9 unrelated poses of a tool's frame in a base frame.
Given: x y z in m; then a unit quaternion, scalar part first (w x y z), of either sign.
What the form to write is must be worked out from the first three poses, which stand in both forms.
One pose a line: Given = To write
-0.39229, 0.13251, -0.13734, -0.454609, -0.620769, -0.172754, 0.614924 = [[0.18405, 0.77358, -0.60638, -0.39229], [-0.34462, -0.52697, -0.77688, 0.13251], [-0.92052, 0.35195, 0.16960, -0.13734], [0, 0, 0, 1]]
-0.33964, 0.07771, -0.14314, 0.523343, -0.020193, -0.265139, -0.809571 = [[-0.45141, 0.85807, -0.24482, -0.33964], [-0.83666, -0.31163, 0.45043, 0.07771], [0.31021, 0.40816, 0.85859, -0.14314], [0, 0, 0, 1]]
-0.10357, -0.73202, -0.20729, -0.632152, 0.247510, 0.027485, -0.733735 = [[-0.07825, -0.91406, -0.39796, -0.10357], [0.94127, -0.19926, 0.27259, -0.73202], [-0.32846, -0.35326, 0.87597, -0.20729], [0, 0, 0, 1]]
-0.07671, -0.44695, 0.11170, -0.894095, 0.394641, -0.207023, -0.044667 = [[0.91029, -0.24327, 0.33494, -0.07671], [-0.08353, 0.68453, 0.72419, -0.44695], [-0.40545, -0.68720, 0.60280, 0.11170], [0, 0, 0, 1]]
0.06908, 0.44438, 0.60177, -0.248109, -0.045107, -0.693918, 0.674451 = [[-0.87281, 0.39728, 0.28349, 0.06908], [-0.27207, 0.08616, -0.95841, 0.44438], [-0.40518, -0.91365, 0.03289, 0.60177], [0, 0, 0, 1]]
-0.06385, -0.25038, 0.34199, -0.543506, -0.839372, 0.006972, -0.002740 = [[0.99989, -0.01468, -0.00298, -0.06385], [-0.00873, -0.40911, -0.91245, -0.25038], [0.01218, 0.91237, -0.40919, 0.34199], [0, 0, 0, 1]]
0.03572, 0.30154, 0.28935, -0.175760, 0.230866, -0.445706, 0.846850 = [[-0.83162, 0.09189, 0.54769, 0.03572], [-0.50348, -0.54091, -0.67374, 0.30154], [0.23434, -0.83605, 0.49609, 0.28935], [0, 0, 0, 1]]
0.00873, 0.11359, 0.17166, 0.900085, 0.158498, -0.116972, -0.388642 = [[0.67055, 0.66254, -0.33377, 0.00873], [-0.73670, 0.64767, -0.19440, 0.11359], [0.08737, 0.37624, 0.92239, 0.17166], [0, 0, 0, 1]]
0.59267, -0.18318, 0.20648, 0.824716, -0.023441, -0.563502, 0.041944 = [[0.36141, -0.04277, -0.93142, 0.59267], [0.09560, 0.99538, -0.00861, -0.18318], [0.92749, -0.08594, 0.36383, 0.20648], [0, 0, 0, 1]]
